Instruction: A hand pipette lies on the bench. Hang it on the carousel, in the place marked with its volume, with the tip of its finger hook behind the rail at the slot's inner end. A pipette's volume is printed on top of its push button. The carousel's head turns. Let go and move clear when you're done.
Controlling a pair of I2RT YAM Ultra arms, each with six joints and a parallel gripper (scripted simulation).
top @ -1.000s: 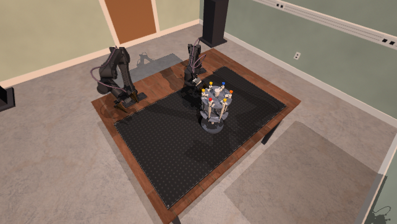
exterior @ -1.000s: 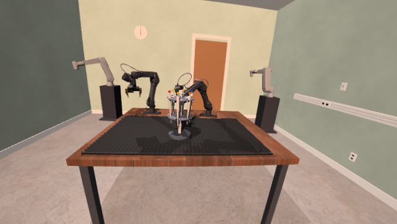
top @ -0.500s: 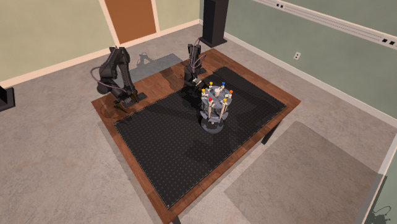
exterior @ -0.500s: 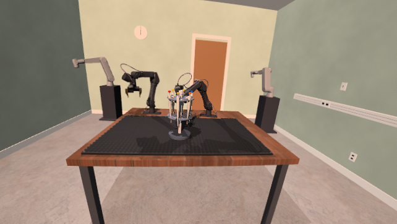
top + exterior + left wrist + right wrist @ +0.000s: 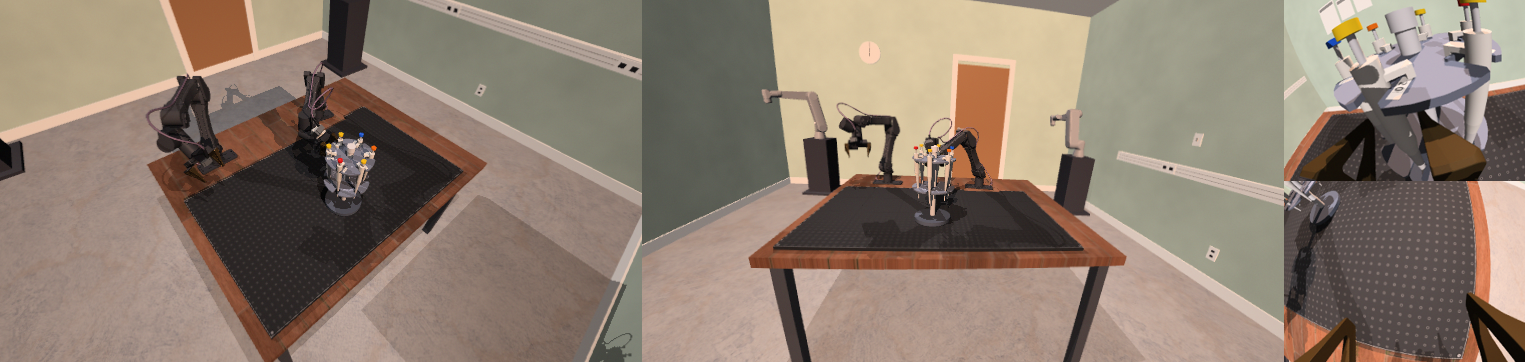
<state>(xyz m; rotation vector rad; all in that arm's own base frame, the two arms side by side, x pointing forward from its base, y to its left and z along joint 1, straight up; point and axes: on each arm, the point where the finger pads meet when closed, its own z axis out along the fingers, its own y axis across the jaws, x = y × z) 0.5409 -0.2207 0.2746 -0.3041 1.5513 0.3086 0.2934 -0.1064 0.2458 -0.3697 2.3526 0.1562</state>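
Right now my left hand is 20 mm to the left of the pipette, 20 mm above it and 10 mm short of it.
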